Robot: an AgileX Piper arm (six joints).
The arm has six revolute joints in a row. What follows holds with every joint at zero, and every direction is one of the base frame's.
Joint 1 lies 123 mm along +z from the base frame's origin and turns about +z.
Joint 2 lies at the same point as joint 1 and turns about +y.
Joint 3 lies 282.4 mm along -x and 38.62 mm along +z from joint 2 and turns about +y.
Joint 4 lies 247.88 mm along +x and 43.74 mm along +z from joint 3 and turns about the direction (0.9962, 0, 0.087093).
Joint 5 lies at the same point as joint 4 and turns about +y.
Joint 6 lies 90.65 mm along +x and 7.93 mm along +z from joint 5 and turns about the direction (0.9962, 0, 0.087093).
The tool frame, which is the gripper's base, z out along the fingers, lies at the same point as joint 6; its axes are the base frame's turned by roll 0, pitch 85.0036 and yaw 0 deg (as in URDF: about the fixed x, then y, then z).
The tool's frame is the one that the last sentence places.
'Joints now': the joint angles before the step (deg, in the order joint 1, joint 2, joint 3, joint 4, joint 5, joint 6). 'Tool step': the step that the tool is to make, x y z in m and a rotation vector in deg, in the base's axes. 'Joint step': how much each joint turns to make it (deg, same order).
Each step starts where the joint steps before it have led.
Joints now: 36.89 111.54 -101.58 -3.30 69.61 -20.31
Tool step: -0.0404 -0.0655 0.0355 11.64 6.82 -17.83
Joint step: -7.32 -15.55 14.15 10.71 0.38 10.14
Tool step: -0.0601 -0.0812 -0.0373 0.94 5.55 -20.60
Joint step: -9.28 -16.87 26.87 0.55 -6.76 10.80
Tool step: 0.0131 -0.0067 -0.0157 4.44 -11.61 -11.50
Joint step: -1.22 -1.16 6.29 -2.52 -18.62 9.50
